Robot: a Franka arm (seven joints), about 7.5 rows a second.
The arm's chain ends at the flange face. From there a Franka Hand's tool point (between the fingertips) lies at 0.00 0.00 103.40 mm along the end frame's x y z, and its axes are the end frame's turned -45 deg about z.
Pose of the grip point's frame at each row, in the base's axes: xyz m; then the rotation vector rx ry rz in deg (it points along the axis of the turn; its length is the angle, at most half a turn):
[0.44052 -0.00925 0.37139 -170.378 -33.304 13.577]
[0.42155 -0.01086 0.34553 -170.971 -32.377 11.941]
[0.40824 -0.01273 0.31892 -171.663 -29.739 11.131]
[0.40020 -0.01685 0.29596 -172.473 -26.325 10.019]
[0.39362 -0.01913 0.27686 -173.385 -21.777 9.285]
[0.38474 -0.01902 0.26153 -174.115 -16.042 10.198]
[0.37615 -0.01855 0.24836 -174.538 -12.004 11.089]
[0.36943 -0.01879 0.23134 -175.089 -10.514 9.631]
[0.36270 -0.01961 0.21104 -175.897 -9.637 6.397]
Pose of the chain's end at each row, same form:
[0.45828 -0.01652 0.47299 -173.728 35.155 16.294]
[0.43726 -0.01810 0.44747 -173.517 36.176 14.551]
[0.42284 -0.02010 0.42102 -172.938 38.883 13.683]
[0.41330 -0.02439 0.39825 -172.097 42.340 12.513]
[0.40559 -0.02671 0.37928 -170.998 46.912 11.675]
[0.39749 -0.02661 0.36386 -169.658 52.635 12.456]
[0.38973 -0.02609 0.35059 -168.681 56.655 13.219]
[0.38118 -0.02590 0.33382 -168.260 58.145 11.611]
[0.37055 -0.02590 0.31395 -167.896 59.007 8.185]

